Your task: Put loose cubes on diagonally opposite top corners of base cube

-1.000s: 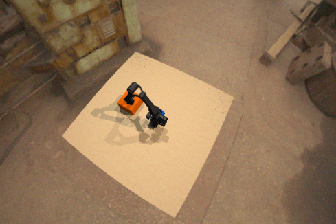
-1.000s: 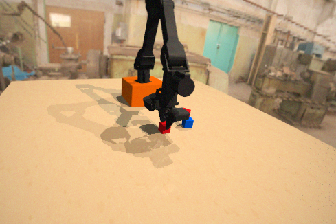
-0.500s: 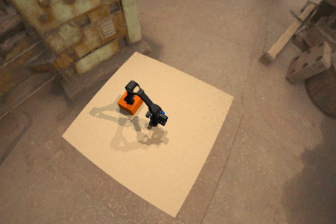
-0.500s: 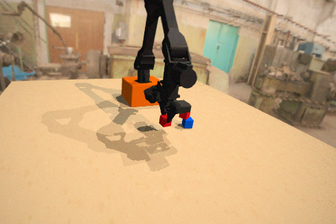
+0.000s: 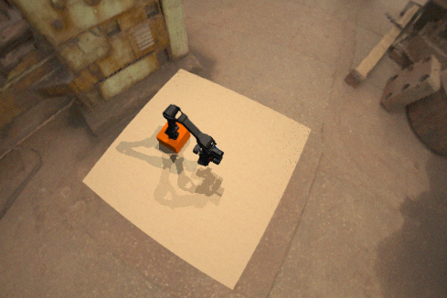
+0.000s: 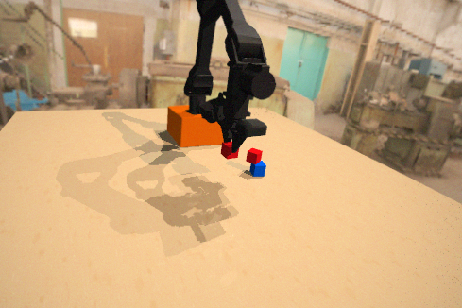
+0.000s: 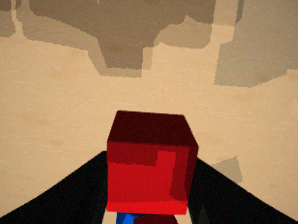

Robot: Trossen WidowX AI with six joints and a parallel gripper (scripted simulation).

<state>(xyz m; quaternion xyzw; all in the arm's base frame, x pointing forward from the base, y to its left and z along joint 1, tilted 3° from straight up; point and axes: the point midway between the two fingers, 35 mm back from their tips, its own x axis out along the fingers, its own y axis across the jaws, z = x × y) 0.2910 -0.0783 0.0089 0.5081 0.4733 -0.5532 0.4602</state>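
The red cube is 1 cm behind my gripper tip, 10 cm to the left of it and 4 cm below it. Also, from my gripper tip: blue cube 1 cm ahead, 11 cm to the left, 7 cm below.
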